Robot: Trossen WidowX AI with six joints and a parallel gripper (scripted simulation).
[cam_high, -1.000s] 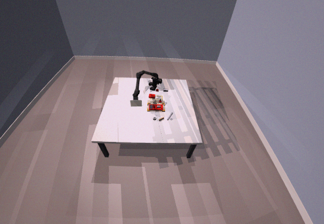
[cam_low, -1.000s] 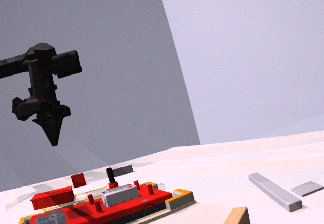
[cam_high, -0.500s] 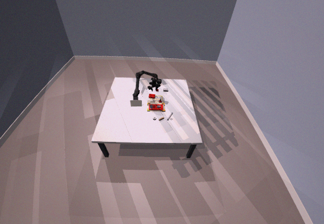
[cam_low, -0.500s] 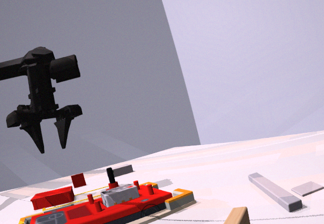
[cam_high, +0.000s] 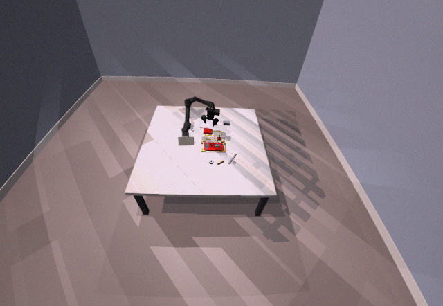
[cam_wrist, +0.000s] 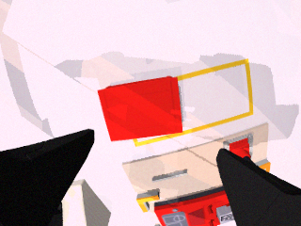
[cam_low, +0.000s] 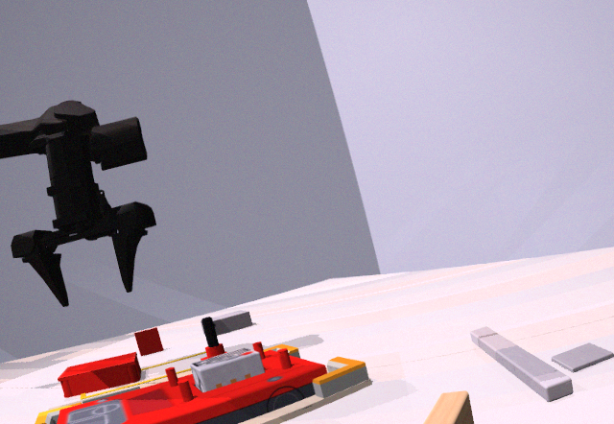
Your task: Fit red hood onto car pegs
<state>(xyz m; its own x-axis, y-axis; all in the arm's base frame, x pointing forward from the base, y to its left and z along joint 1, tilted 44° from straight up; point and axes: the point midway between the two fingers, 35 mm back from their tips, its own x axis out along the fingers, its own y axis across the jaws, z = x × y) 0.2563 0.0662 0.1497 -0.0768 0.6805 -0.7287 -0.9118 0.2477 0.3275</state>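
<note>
Right now my gripper tip is 9 cm above the red hood and 2 cm past it. Also, from my gripper tip: yellow-cornered jig (21 cm to the right, 9 cm below, 6 cm ahead); grey engine block (23 cm to the right, 9 cm ahead, 8 cm below); long grey bar (38 cm to the right, 24 cm ahead, 10 cm below).
</note>
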